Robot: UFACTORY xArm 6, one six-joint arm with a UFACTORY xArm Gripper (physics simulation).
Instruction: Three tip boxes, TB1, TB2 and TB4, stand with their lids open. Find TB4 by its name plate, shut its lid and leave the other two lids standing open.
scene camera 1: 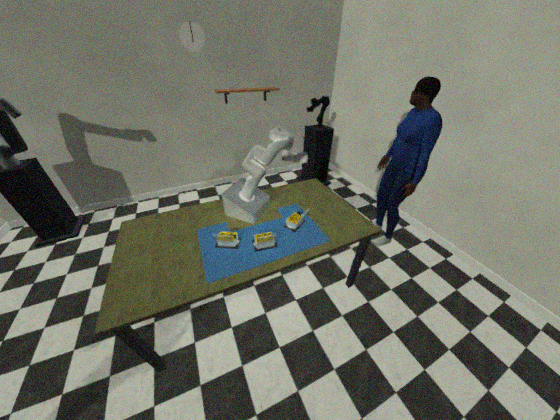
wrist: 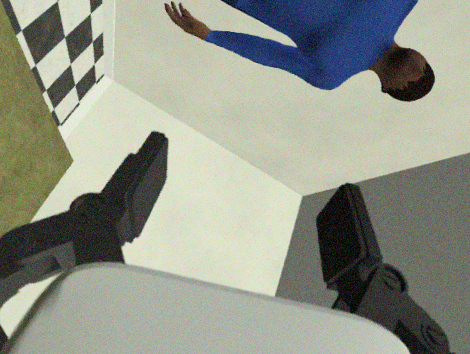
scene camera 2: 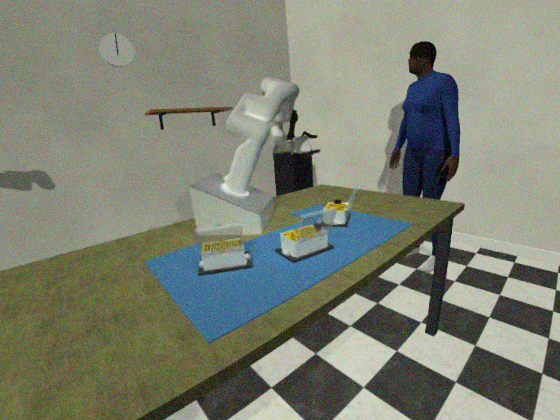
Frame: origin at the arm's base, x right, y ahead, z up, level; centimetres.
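Seen in the pictures: gripper, between the fingertips: [scene camera 1: 313, 157] [wrist: 250, 179] [scene camera 2: 318, 143]; arm's base, origin of its link: [scene camera 1: 246, 195] [scene camera 2: 234, 191].
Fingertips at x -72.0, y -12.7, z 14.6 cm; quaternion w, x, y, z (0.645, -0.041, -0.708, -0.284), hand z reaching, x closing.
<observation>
Offsets run from my fingertips to a thing's top centre. "*": to the spot under its first point. Level surfaces: height alone.
Three white tip boxes with yellow tips stand on the blue mat @(dz -28.8 cm) [scene camera 1: 215, 267] [scene camera 2: 225, 310]: a left box @(* dy +49.3, dx +98.3, dz -21.6 cm) [scene camera 1: 228, 242] [scene camera 2: 223, 261], a middle box @(* dy +60.8, dx +77.4, dz -21.6 cm) [scene camera 1: 265, 243] [scene camera 2: 303, 246] and a right box @(dy +44.4, dx +46.5, dz -22.2 cm) [scene camera 1: 294, 222] [scene camera 2: 338, 217], which is turned at an angle. Their clear lids stand open: the left lid @(* dy +49.4, dx +102.0, dz -15.2 cm) [scene camera 2: 217, 231], the middle lid @(* dy +62.7, dx +77.5, dz -15.5 cm) [scene camera 2: 319, 216] and the right lid @(* dy +54.9, dx +47.8, dz -17.8 cm) [scene camera 2: 353, 198]. The name plates cannot be read, so I cannot tell which is TB4. My gripper [scene camera 2: 315, 143] [wrist: 250, 179] is open and empty, raised well above the table and pointing away from the boxes, which do not show in the wrist view.
The arm's grey base block [scene camera 1: 245, 205] [scene camera 2: 230, 207] stands behind the mat on the green-brown table @(dz -29.1 cm) [scene camera 1: 150, 270] [scene camera 2: 90, 320]. A person in blue [scene camera 1: 419, 135] [scene camera 2: 432, 115] [wrist: 330, 45] stands beyond the table's right end. A black pedestal [scene camera 1: 317, 150] [scene camera 2: 292, 172] stands behind the table.
</observation>
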